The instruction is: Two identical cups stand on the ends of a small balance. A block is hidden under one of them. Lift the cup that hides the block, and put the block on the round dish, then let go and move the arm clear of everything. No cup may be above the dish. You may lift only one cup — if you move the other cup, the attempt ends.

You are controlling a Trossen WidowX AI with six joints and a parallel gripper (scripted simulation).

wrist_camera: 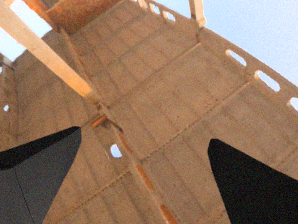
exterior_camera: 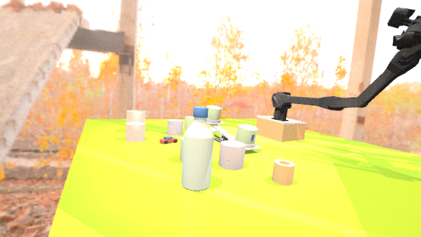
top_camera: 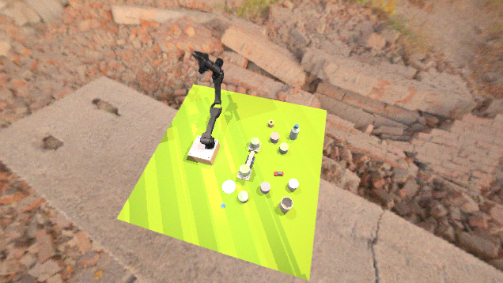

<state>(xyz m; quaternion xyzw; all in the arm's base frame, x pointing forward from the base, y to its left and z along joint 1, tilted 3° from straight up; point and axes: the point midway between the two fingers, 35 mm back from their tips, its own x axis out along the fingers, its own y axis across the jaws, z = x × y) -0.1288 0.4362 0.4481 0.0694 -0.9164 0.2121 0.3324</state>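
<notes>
Now: gripper tip 500 mm above the pale grey-green block, 490 mm short of it and 360 mm to the left of it. Also, from my gripper tip: balance beam 500 mm below, 490 mm to the right, 480 mm ahead; small red toy car 710 mm ahead, 550 mm to the right, 530 mm below; pale blue round dish 710 mm to the right, 540 mm below, 370 mm ahead.
</notes>
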